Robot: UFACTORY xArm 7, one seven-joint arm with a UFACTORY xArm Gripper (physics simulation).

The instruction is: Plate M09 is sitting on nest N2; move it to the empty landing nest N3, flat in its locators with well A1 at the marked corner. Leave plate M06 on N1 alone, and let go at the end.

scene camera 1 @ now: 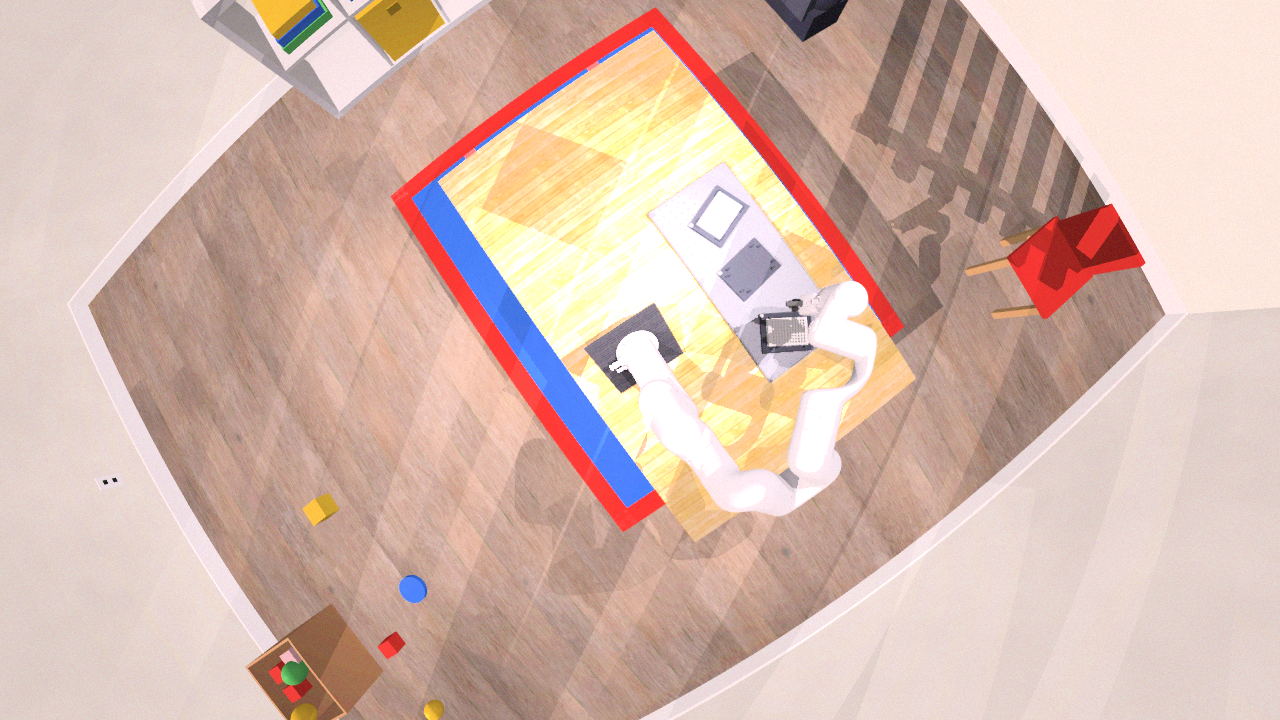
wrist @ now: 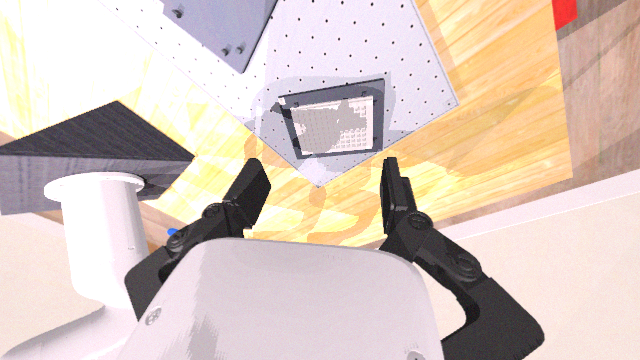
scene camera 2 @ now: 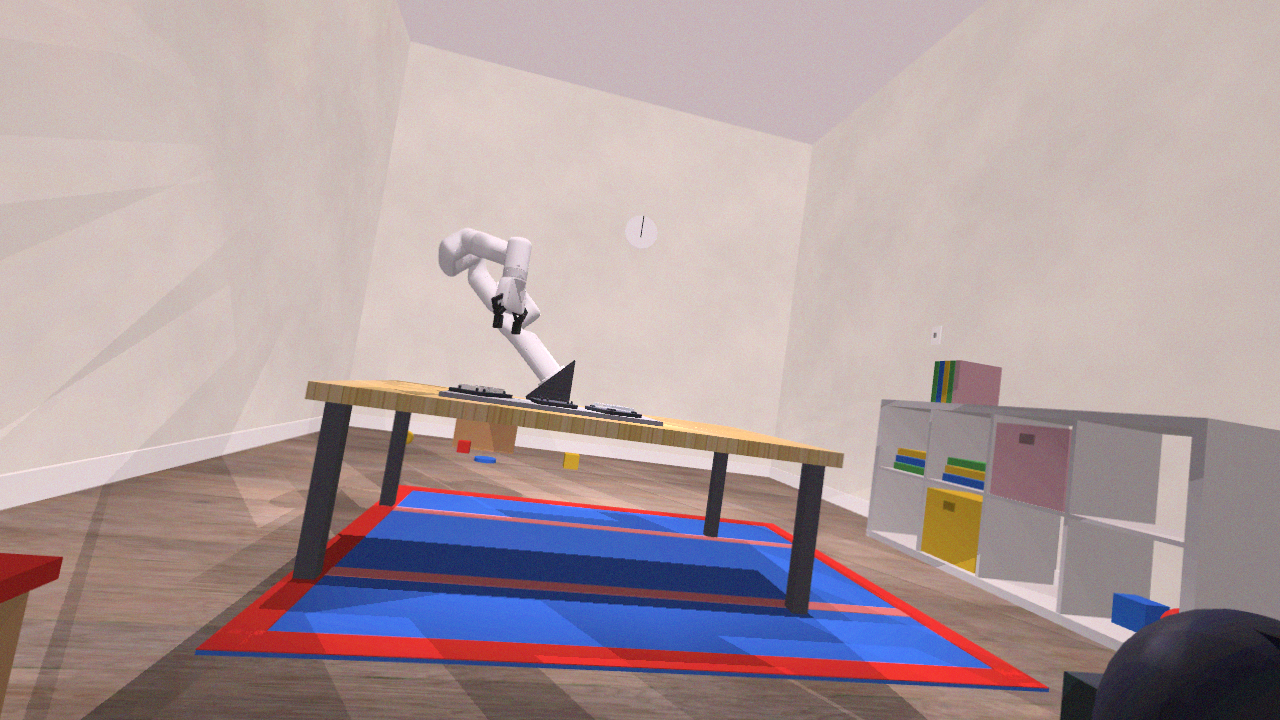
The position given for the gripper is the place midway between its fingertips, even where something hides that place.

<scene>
The gripper (scene camera 2: 506,331) is open and holds nothing. Also in view: a dark-framed plate (scene camera 1: 780,331). Further things: a white perforated board (wrist: 296,53).
The dark-framed plate also shows in the wrist view (wrist: 343,125). The gripper shows as well in the wrist view (wrist: 320,172).
</scene>
